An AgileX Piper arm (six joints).
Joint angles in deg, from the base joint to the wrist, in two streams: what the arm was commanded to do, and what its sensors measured. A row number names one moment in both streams.
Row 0, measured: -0.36 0.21 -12.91 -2.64 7.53 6.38
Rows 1 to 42, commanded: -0.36 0.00 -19.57 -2.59 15.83 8.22; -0.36 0.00 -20.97 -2.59 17.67 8.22; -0.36 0.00 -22.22 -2.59 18.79 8.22; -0.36 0.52 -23.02 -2.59 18.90 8.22; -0.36 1.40 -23.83 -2.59 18.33 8.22; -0.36 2.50 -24.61 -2.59 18.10 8.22; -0.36 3.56 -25.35 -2.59 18.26 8.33; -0.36 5.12 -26.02 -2.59 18.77 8.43; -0.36 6.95 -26.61 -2.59 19.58 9.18; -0.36 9.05 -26.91 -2.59 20.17 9.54; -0.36 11.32 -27.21 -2.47 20.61 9.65; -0.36 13.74 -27.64 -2.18 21.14 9.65; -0.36 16.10 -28.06 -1.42 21.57 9.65; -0.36 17.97 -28.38 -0.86 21.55 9.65; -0.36 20.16 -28.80 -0.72 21.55 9.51; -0.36 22.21 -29.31 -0.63 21.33 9.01; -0.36 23.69 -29.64 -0.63 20.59 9.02; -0.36 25.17 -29.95 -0.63 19.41 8.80; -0.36 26.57 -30.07 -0.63 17.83 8.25; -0.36 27.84 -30.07 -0.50 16.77 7.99; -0.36 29.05 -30.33 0.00 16.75 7.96; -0.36 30.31 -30.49 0.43 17.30 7.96; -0.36 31.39 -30.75 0.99 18.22 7.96; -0.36 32.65 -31.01 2.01 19.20 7.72; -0.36 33.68 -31.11 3.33 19.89 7.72; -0.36 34.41 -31.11 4.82 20.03 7.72; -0.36 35.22 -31.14 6.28 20.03 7.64; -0.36 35.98 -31.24 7.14 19.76 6.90; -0.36 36.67 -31.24 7.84 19.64 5.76; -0.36 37.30 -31.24 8.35 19.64 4.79; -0.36 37.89 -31.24 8.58 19.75 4.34; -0.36 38.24 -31.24 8.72 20.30 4.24; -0.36 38.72 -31.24 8.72 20.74 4.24; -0.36 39.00 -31.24 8.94 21.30 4.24; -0.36 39.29 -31.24 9.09 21.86 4.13; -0.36 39.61 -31.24 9.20 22.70 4.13; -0.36 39.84 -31.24 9.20 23.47 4.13; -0.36 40.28 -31.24 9.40 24.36 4.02; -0.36 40.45 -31.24 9.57 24.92 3.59; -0.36 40.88 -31.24 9.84 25.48 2.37; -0.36 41.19 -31.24 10.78 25.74 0.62; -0.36 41.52 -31.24 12.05 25.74 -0.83
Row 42, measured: -0.36 40.26 -30.75 9.33 24.52 4.00
